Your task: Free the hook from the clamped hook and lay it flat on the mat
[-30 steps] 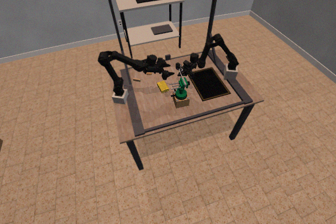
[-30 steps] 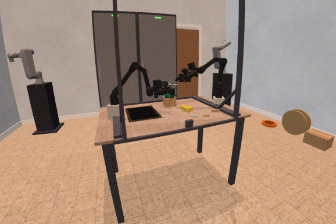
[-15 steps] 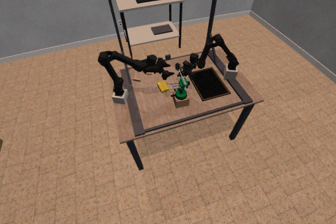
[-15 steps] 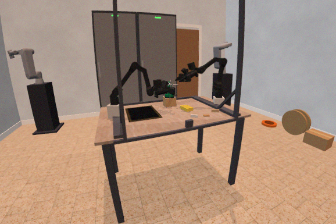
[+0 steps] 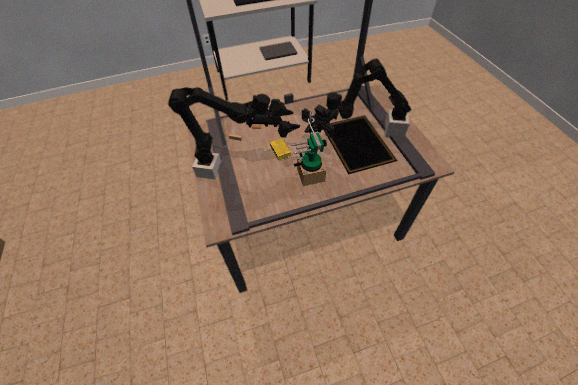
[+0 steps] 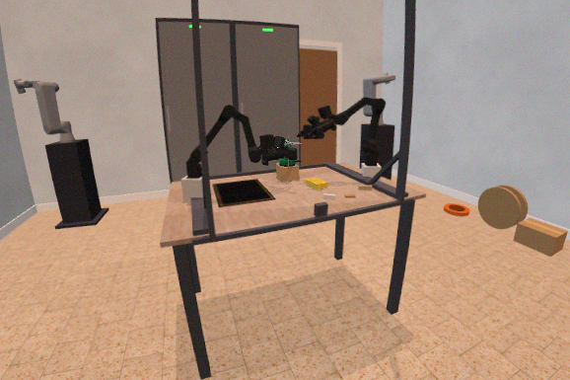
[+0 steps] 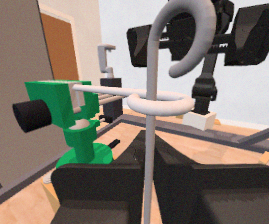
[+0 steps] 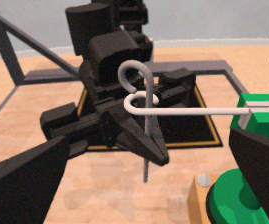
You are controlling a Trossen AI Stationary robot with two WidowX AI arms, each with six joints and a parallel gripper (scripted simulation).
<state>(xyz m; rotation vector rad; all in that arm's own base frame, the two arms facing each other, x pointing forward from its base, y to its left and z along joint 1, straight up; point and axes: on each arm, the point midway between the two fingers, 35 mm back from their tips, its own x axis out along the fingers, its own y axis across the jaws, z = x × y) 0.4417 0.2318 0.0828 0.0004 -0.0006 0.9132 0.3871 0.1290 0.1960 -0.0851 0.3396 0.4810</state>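
The black mat lies 20 mm behind my left hand, 270 mm to the left of it and 190 mm below it. The rest, counted from my left hand: white piece 270 mm behind, 110 mm to the right, 180 mm below; then wooden block 120 mm ahead, 30 mm to the right, 150 mm below.
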